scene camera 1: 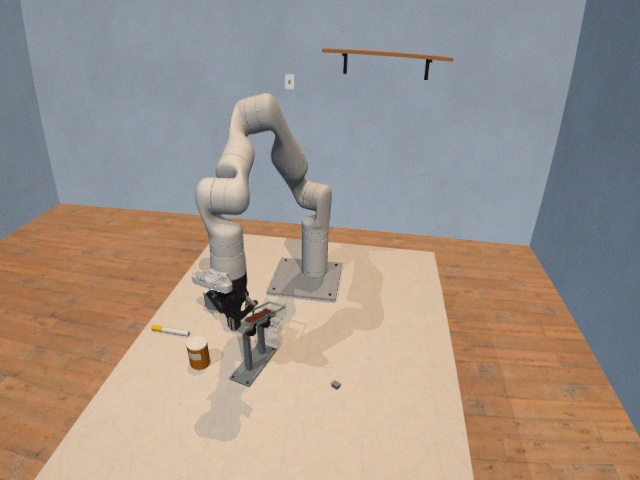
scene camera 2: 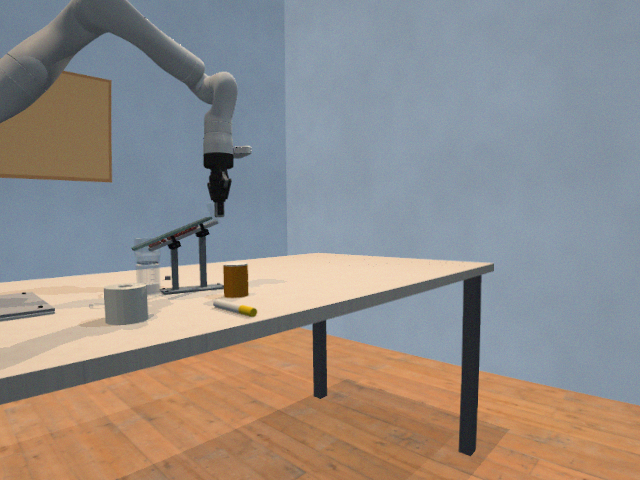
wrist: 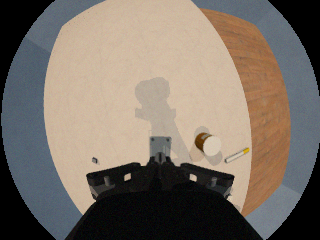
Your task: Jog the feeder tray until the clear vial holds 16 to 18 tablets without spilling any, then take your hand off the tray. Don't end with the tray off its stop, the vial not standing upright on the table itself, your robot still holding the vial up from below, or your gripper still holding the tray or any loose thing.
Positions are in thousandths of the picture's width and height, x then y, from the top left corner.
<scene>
In view: my gripper (scene camera 1: 366,684), an orange bottle with white cap (scene camera 2: 368,574) and a grey two-post stand (scene camera 1: 399,753).
My gripper shows as well in scene camera 2 (scene camera 2: 343,453) and in the wrist view (wrist: 502,665).
</scene>
